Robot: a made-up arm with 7 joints.
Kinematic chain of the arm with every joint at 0, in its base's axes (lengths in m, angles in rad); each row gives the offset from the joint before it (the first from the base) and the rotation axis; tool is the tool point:
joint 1: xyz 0 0 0 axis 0 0.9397 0.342
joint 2: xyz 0 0 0 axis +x
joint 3: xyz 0 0 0 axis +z
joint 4: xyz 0.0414 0 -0.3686 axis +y
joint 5: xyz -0.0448 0 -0.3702 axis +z
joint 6: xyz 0 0 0 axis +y
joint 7: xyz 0 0 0 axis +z
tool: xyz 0 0 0
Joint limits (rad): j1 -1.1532..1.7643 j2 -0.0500..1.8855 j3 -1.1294..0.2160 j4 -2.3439..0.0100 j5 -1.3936..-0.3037 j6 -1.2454..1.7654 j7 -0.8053..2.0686
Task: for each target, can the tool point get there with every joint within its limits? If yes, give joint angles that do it. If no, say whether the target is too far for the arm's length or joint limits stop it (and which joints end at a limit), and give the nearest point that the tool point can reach.
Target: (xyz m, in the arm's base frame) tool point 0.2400 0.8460 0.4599
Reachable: no: too far | nearest point 0.1726 0.6404 0.3292 | short by 0.253 m
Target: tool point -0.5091 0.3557 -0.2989
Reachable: yes | joints 1.2825 1.0718 -0.7497 -1.0034 -0.9805 -0.0242 0.7507
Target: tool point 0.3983 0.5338 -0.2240
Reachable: yes | joints -0.3522 1.3361 -0.6688 -0.9005 -1.1189 0.1931 0.1032
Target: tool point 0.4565 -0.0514 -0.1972
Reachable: yes | joints -0.3812 0.5747 -0.4745 -1.8999 -0.4430 -0.8021 0.8430
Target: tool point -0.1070 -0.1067 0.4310
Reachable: no: joint limits stop it (at a limit: joint 1, joint 2, joint 3, joint 4) | nearest point 0.0721 0.0234 0.3584 | short by 0.233 m
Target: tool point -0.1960 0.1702 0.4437
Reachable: no: joint limits stop it (at a limit: joint 1, joint 2, joint 3) | nearest point 0.0895 0.1303 0.4636 | short by 0.289 m
